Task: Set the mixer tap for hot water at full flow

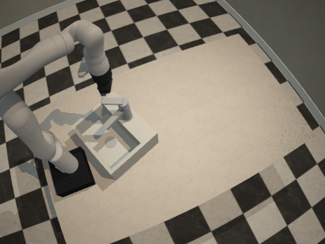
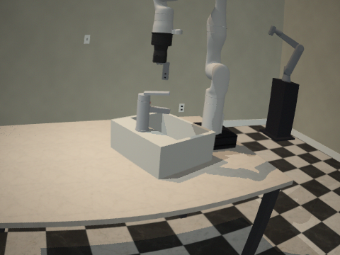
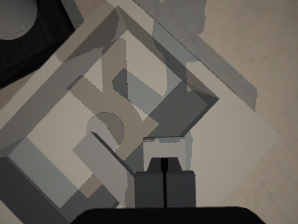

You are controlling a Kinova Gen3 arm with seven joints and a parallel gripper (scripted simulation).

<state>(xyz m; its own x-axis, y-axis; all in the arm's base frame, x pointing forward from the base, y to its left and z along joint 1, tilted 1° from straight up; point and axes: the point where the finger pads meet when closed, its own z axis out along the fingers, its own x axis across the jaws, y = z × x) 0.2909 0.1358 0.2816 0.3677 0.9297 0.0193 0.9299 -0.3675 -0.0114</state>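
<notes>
Right now my hand is 20 mm short of the lever, 10 mm to the left of it and 70 mm above it. Round my hand: white sink basin 40 mm behind, 70 mm to the right, 310 mm below.
</notes>
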